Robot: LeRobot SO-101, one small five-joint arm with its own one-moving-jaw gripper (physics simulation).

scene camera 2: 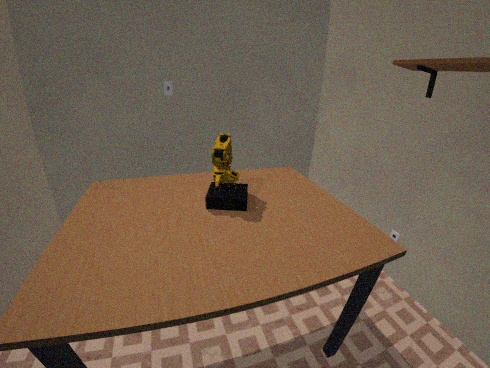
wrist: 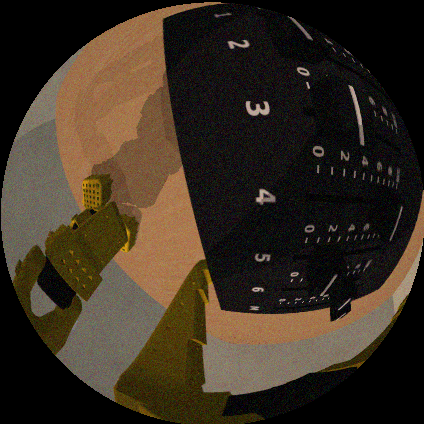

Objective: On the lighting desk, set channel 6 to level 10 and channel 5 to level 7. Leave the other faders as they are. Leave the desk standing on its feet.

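Where they show: hand at its tool point: point(scene camera 2: 220, 183) point(wrist: 209, 267); arm's base at its link origin: point(scene camera 2: 225, 181) point(wrist: 114, 205).
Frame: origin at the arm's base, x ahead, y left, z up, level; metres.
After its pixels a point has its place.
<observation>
The black lighting desk point(scene camera 2: 227, 197) {x 0.269, y -0.059, z 0.055 m} point(wrist: 225, 150) lies upright on the table. In the wrist view, numbers run down its near side. The fader cap in channel 5's row point(wrist: 327, 280) stands in the lower part of the scale; its exact level is unclear. The cap in channel 6's row point(wrist: 343, 306) stands farther along, near the desk's lower right edge; its level is too small to read. My gripper point(scene camera 2: 226, 181) {x 0.124, y -0.052, z 0.051 m} point(wrist: 204, 267) is fully open and empty. One notched jaw shows, its tip beside the desk's edge near numbers 5 and 6; the moving jaw is swung aside.
The caps of channel 3 point(wrist: 356, 115) and channel 4 point(wrist: 396, 223) show in the wrist view. The yellow arm point(scene camera 2: 222, 152) {x 0.188, y -0.061, z 0.210 m} rises behind the desk on the wooden table point(scene camera 2: 175, 260) {x 0.508, y -0.272, z 0.000 m}. A wall shelf point(scene camera 2: 450, 64) is at the upper right.
</observation>
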